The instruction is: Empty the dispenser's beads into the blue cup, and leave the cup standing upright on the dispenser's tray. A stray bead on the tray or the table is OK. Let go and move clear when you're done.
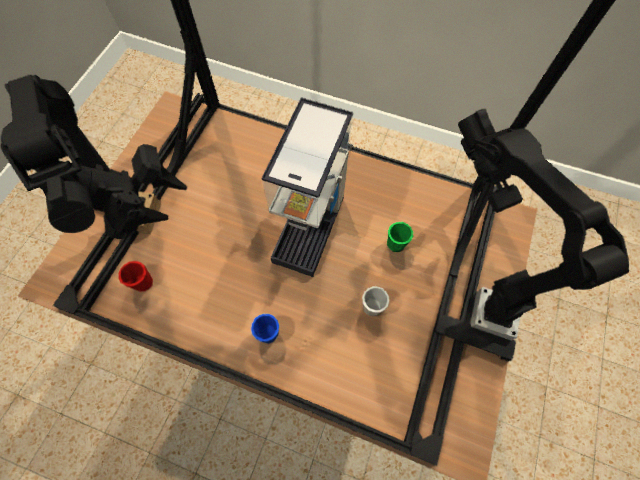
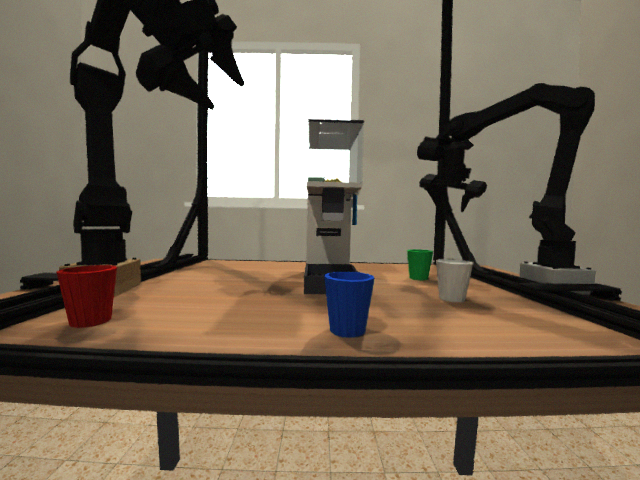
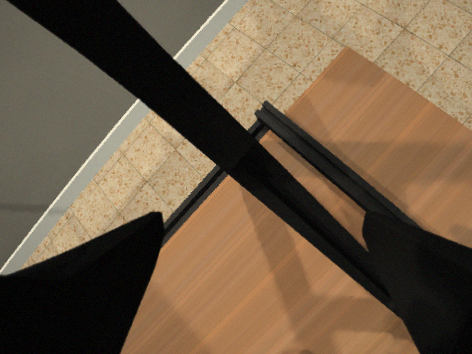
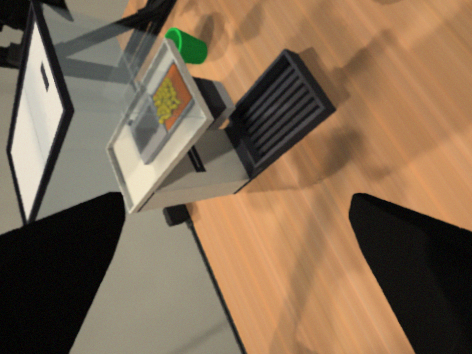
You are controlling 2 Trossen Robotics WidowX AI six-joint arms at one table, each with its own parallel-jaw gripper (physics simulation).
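Where they show: left gripper, fingertip midpoint: point(image 2: 449, 208) point(image 3: 263, 222) point(image 4: 67, 39); right gripper, fingertip midpoint: point(image 1: 177, 203) point(image 2: 229, 96) point(image 4: 239, 204); left arm's base at its link origin: point(image 1: 499, 311) point(image 2: 555, 265); right arm's base at its link origin: point(image 2: 103, 262).
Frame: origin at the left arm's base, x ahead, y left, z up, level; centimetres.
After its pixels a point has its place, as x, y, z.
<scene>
The blue cup point(image 1: 265, 328) @(53.2, 22.5, -4.3) point(image 2: 348, 304) @(52.6, 26.2, -1.1) stands upright on the table near its front edge, apart from both grippers. The dispenser point(image 1: 310, 144) @(52.5, -10.0, 30.4) point(image 2: 328, 248) @(52.6, -14.8, 1.8) point(image 4: 220, 160) @(54.1, -14.8, 0.8) stands at the back middle. Yellow beads point(image 1: 299, 203) @(52.5, -2.3, 18.7) point(image 4: 167, 100) @(53.4, -2.1, 18.4) lie in its raised hopper. A blue lever point(image 1: 334, 198) @(46.4, -9.8, 12.2) point(image 2: 354, 209) @(46.6, -9.2, 12.4) is on its right side. Its dark slatted tray point(image 1: 294, 265) @(52.0, 5.0, -2.0) point(image 2: 315, 281) @(56.4, 5.2, -3.0) point(image 4: 292, 141) @(58.7, -2.7, -3.5) holds no cup. My left gripper point(image 2: 454, 206) @(12.4, -27.4, 14.2) point(image 3: 263, 222) @(12.4, -27.4, 14.2) is open and empty, raised over the table's back right. My right gripper point(image 1: 175, 201) @(71.9, 11.6, 30.2) point(image 2: 226, 95) @(71.9, 11.6, 30.2) point(image 4: 239, 204) @(71.9, 11.6, 30.2) is open and empty, raised at the left.
A red cup point(image 1: 135, 276) @(90.3, 21.3, -3.6) point(image 2: 87, 297) @(86.8, 24.1, -1.4) stands at the front left. A white cup point(image 1: 375, 301) @(29.0, 6.4, -4.4) point(image 2: 454, 281) @(30.4, 10.4, -1.5) and a green cup point(image 1: 399, 237) @(27.9, -13.4, -4.3) point(image 2: 419, 264) @(29.3, -9.0, -1.4) point(image 4: 190, 47) @(30.4, -9.6, -0.6) stand right of the tray. Black frame rails point(image 1: 248, 381) @(52.1, 35.5, -4.2) point(image 2: 320, 369) @(56.3, 36.2, -3.8) border the table, with posts at the back.
</scene>
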